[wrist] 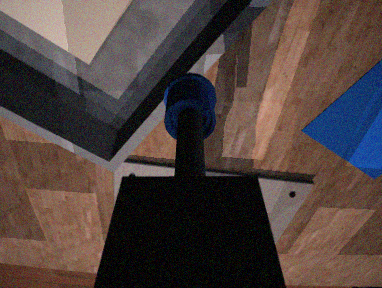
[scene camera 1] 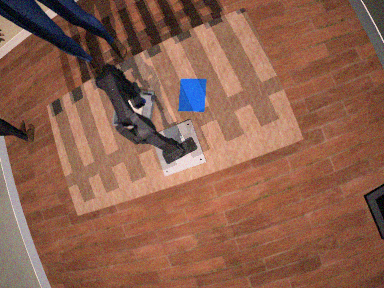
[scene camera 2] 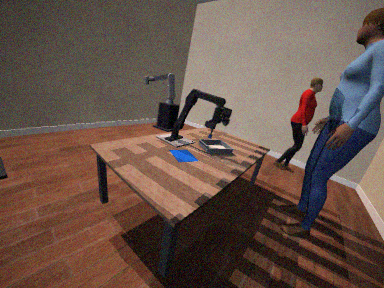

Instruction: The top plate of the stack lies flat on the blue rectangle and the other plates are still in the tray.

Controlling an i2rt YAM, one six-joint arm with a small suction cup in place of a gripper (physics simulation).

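Frame: origin at the arm's base, x right, y ahead, z up, level; millimetres.
Where they show: hand at its tool point: (wrist: 190, 97) (scene camera 1: 143, 101) (scene camera 2: 209, 137); arm's base at its link origin: (scene camera 1: 179, 151) (scene camera 2: 174, 138).
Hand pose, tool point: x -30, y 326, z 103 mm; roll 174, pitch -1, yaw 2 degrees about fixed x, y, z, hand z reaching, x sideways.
Note:
Things, the pixels of their top centre, and the offset from my tool point. "*": a spot on its surface instead.
- grey tray at its top centre: (wrist: 38, 5) (scene camera 1: 131, 108) (scene camera 2: 216, 143) dx -104, dy +30, dz -66 mm
- cream plate at its top centre: (scene camera 2: 218, 147) dx -113, dy +58, dz -96 mm
- blue rectangle at a spot on its surface: (wrist: 357, 127) * dx +197, dy -106, dz -115 mm
My suction cup (scene camera 1: 142, 101) (scene camera 2: 210, 135) (wrist: 190, 102) is blue, bare and open, with nothing on it. It hangs above the table beside the inner corner of the grey tray (scene camera 2: 209, 149) (wrist: 114, 145). The tray is partly hidden under the arm in scene camera 1. A cream plate (scene camera 2: 215, 146) (wrist: 90, 30) lies inside the tray; how many plates are stacked there cannot be told. The blue rectangle (scene camera 1: 192, 95) (scene camera 2: 183, 155) (wrist: 357, 127) lies flat on the table with no plate on it, to the right of the cup in the wrist view.
The arm's pale base plate (scene camera 1: 186, 167) (wrist: 287, 200) is bolted near the table edge, close to the tray and the blue rectangle. Striped shadows cross the table. Another grey arm (scene camera 2: 171, 90) stands on a black pedestal behind. Two people stand beyond the table.

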